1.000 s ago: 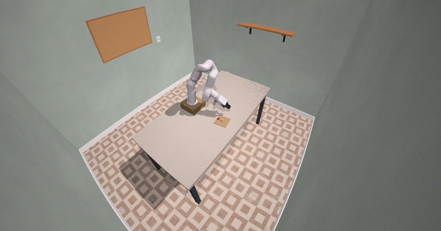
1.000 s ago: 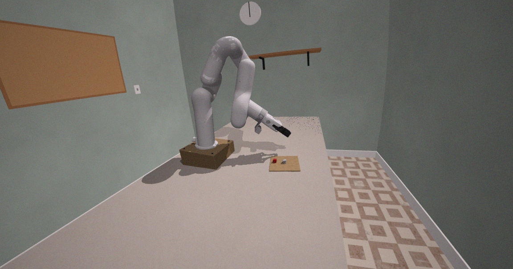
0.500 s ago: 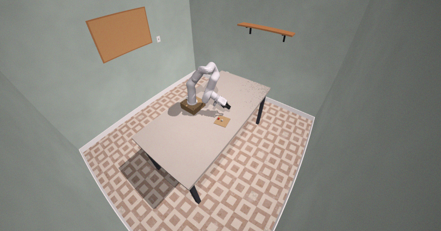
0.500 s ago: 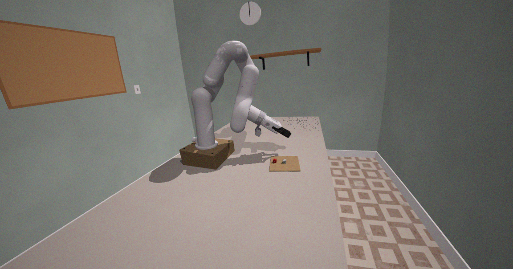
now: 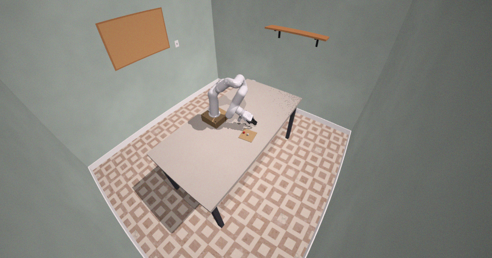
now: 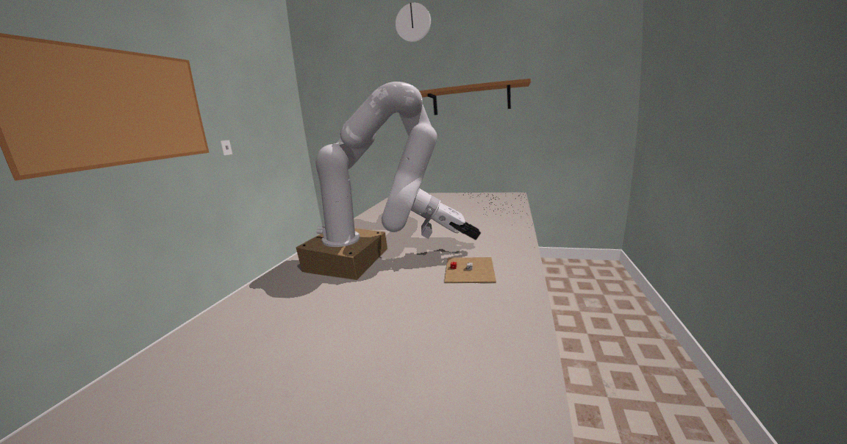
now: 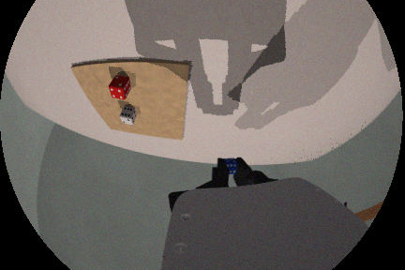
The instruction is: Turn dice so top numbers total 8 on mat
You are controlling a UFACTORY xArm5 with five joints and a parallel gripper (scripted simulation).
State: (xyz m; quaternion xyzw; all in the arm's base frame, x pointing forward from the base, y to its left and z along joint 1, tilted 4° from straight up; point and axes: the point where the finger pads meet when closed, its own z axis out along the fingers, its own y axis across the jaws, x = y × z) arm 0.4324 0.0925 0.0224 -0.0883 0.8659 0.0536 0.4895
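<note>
The red die is 6 cm behind my hand, 13 cm to the right of it and 6 cm below it. Round my hand: blue die (1 cm ahead, 1 cm below); tan mat (1 cm behind, 13 cm to the right, 7 cm below); white die (1 cm behind, 13 cm to the right, 6 cm below).
</note>
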